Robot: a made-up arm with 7 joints. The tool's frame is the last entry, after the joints.
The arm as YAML. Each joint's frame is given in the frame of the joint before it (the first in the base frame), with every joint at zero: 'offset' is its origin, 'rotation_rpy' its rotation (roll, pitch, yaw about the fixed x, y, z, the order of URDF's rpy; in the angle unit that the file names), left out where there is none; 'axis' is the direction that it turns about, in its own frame. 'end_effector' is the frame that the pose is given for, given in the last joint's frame.
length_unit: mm
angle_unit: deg
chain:
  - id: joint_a
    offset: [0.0, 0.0, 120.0]
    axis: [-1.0, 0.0, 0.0]
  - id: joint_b
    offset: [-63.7, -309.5, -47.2]
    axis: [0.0, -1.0, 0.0]
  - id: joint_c
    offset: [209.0, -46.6, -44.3]
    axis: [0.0, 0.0, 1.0]
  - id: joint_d
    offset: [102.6, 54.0, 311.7]
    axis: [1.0, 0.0, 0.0]
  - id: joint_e
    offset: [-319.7, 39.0, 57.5]
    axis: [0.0, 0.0, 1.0]
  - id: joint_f
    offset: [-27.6, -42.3, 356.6]
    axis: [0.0, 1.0, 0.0]
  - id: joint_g
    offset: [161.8, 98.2, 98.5]
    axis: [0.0, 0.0, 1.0]
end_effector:
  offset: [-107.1, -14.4, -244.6]
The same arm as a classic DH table. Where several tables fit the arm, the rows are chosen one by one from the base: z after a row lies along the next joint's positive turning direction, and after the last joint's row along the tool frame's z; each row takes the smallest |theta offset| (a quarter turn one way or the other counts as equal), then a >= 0, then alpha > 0; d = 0 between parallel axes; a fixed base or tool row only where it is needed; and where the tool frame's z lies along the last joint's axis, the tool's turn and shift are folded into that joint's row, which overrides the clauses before.
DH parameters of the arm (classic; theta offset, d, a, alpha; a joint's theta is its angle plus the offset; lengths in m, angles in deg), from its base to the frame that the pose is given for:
base (fixed): -90 0.12 0 90
joint_a: -90 0.0637 0.0472 -90
joint_b: 90 0.3561 0.209 -90
joint_c: 90 0.2674 0.054 90
joint_d: 0 -0.2171 0.039 -90
joint_e: 90 0.4141 0.0276 90
joint_f: 0 0.0559 -0.1618 -90
joint_g: 7.66 0 0.1081 0
tool (fixed): 172.34 -0.1461 0 0

